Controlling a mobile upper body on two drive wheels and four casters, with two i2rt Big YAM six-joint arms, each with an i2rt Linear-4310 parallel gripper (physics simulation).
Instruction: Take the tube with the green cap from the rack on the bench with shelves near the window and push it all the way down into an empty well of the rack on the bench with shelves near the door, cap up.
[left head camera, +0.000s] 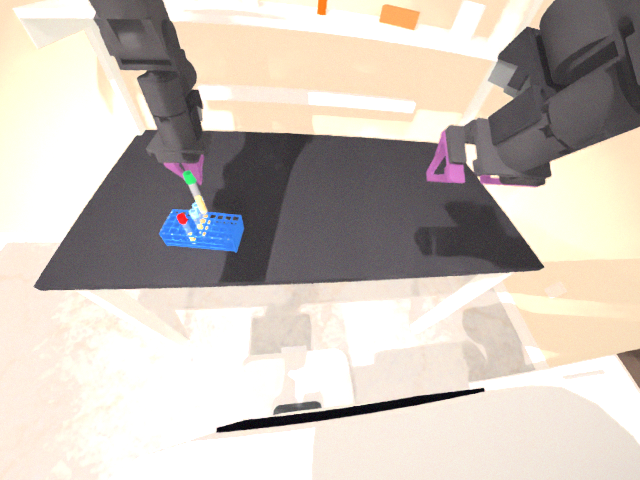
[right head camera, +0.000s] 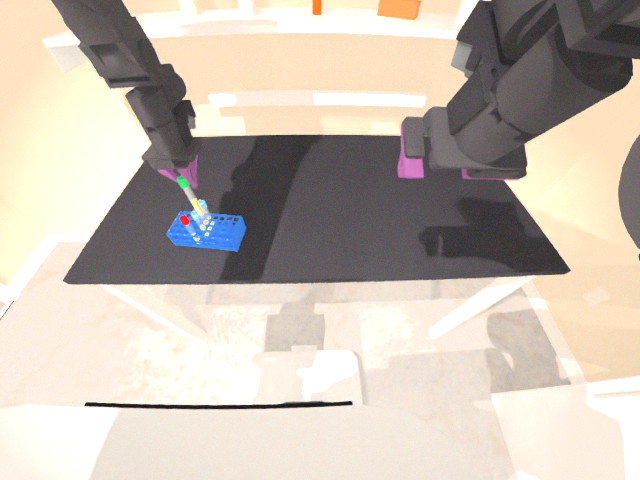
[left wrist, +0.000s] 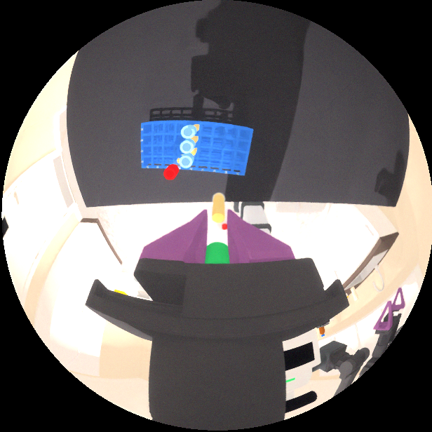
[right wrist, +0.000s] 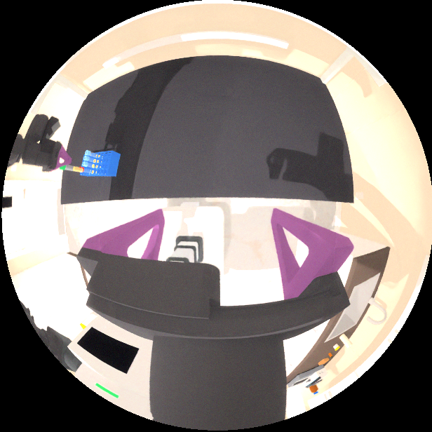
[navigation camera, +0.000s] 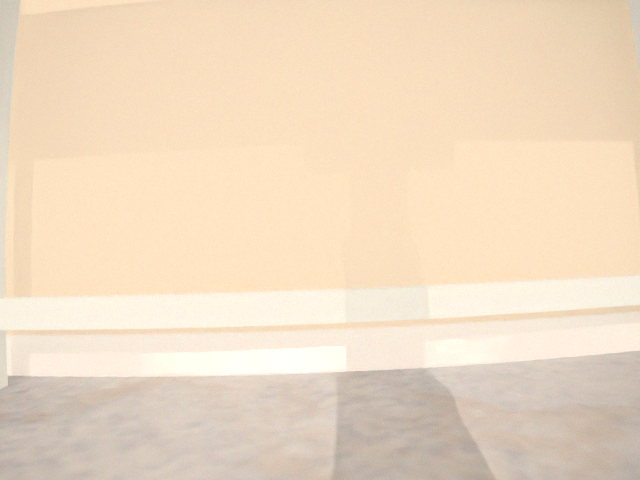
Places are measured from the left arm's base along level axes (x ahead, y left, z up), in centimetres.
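Pixels of known places: left gripper, fingertip midpoint: (left head camera: 196, 183) (right head camera: 192, 187); right gripper, fingertip midpoint: (left head camera: 454, 178) (right head camera: 431, 173).
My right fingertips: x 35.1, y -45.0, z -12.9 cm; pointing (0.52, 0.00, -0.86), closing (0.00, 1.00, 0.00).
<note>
Behind a point stands the place of what it marks.
My left gripper (left head camera: 194, 180) @(z -27.4, x 50.3, y -0.5 cm) (right head camera: 187, 183) @(z -27.4, x 50.3, y -0.5 cm) (left wrist: 217, 215) is shut on the green-capped tube (left head camera: 195, 192) @(z -27.6, x 47.7, y -0.8 cm) (right head camera: 189, 194) @(z -27.2, x 47.7, y -0.8 cm) (left wrist: 218, 206) (right wrist: 76, 169), cap up, with yellow contents at its lower end. In the head views the tube looks slanted and its lower end overlaps the back part of the blue rack (left head camera: 227, 238) @(z -46.6, x 50.0, y -3.3 cm) (right head camera: 230, 240) @(z -44.0, x 47.3, y -5.2 cm) (left wrist: 225, 150) (right wrist: 114, 166); the height gap is unclear. The rack holds a red-capped tube (left head camera: 181, 218) @(z -37.7, x 49.7, y 6.0 cm) (right head camera: 184, 220) @(z -37.9, x 49.7, y 5.8 cm) (left wrist: 171, 172) and three pale-blue-topped tubes (left wrist: 187, 146). My right gripper (left head camera: 473, 181) (right head camera: 448, 175) @(z -12.9, x 35.1, y -45.0 cm) (right wrist: 217, 214) is open and empty, far right of the rack.
The rack stands on the left part of the black bench top (left head camera: 361, 217) @(z -49.6, x 60.1, y -45.1 cm) (right head camera: 361, 217) @(z -49.6, x 59.9, y -44.3 cm) (left wrist: 345, 125) (right wrist: 225, 125). Behind the bench, a shelf carries an orange box (left head camera: 399, 17) @(z -1.7, x 97.9, y -53.8 cm) (right head camera: 398, 8) @(z -1.7, x 97.8, y -53.9 cm). The navigation view shows a beige wall (navigation camera: 206, 217) @(z -107.4, x 119.4, y -2.6 cm) and a pale horizontal bar (navigation camera: 206, 311) @(z -126.0, x 106.1, y -5.4 cm) above the floor.
</note>
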